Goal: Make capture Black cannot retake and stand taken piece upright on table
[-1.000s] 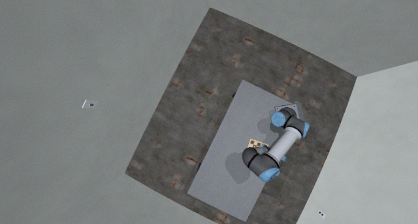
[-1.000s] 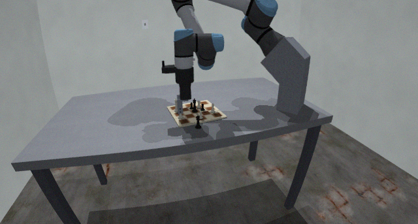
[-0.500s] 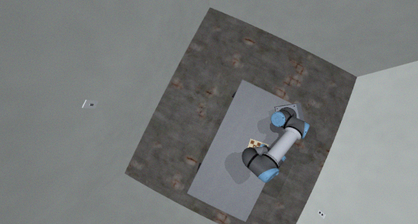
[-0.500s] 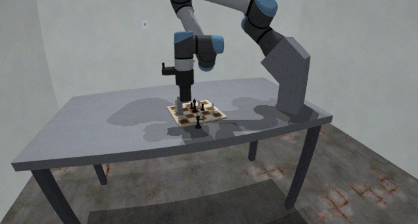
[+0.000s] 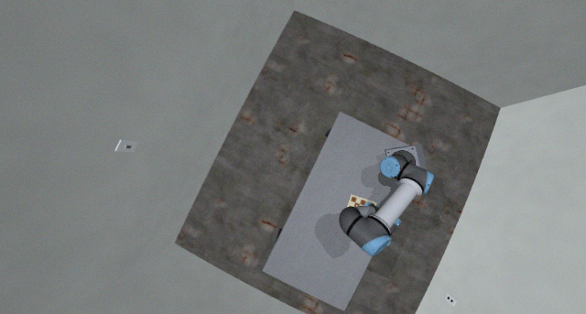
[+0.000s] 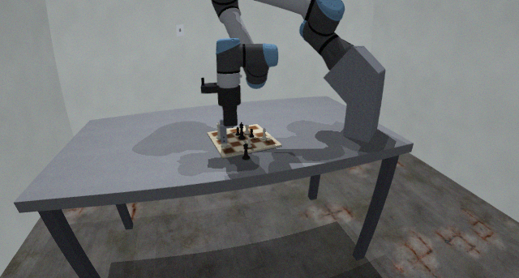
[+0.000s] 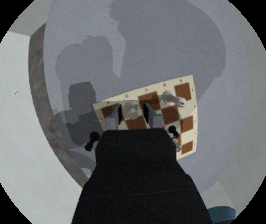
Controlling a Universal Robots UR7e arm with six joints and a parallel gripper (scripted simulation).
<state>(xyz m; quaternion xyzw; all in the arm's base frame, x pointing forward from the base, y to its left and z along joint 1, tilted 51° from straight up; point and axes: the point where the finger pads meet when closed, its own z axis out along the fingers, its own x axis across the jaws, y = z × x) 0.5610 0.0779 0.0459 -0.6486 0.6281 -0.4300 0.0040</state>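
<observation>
My gripper is now 80 mm past the small chessboard, 40 mm to the left of it and 40 mm above it.
</observation>
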